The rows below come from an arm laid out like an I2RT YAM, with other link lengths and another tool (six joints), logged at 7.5 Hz.
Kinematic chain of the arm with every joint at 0, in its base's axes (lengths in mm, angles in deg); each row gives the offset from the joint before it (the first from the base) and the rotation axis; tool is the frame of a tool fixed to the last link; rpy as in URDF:
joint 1: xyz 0 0 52.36 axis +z
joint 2: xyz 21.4 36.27 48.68 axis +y
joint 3: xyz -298.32 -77.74 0 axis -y
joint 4: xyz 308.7 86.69 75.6 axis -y
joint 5: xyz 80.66 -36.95 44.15 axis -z
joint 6: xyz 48.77 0 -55.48 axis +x
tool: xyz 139 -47 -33 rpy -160.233 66.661 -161.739
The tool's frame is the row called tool.
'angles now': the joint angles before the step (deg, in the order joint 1, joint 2, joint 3, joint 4, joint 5, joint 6). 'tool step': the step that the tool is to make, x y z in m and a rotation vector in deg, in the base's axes. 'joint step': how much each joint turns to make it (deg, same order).
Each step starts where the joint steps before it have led.
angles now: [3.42, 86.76, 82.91, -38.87, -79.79, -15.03]
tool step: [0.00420, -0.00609, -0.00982, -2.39, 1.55, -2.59]
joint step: [-0.13, 0.01, 0.01, -1.56, 3.36, 0.13]
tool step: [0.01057, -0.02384, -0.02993, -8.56, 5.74, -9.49]
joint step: [0.00, -0.47, 0.00, -3.67, 12.50, 3.21]
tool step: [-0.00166, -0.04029, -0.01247, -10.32, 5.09, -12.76]
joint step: [-0.04, -2.60, 1.07, -5.18, 15.95, 5.01]
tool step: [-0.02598, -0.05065, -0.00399, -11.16, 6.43, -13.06]
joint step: [0.00, -2.91, 2.22, -9.39, 16.58, 4.40]
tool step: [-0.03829, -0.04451, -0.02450, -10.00, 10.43, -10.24]
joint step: [0.00, -0.11, 0.04, -9.48, 13.38, 4.04]
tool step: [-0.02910, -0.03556, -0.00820, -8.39, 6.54, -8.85]
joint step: [-0.01, 0.11, 0.01, -5.87, 10.95, 4.85]
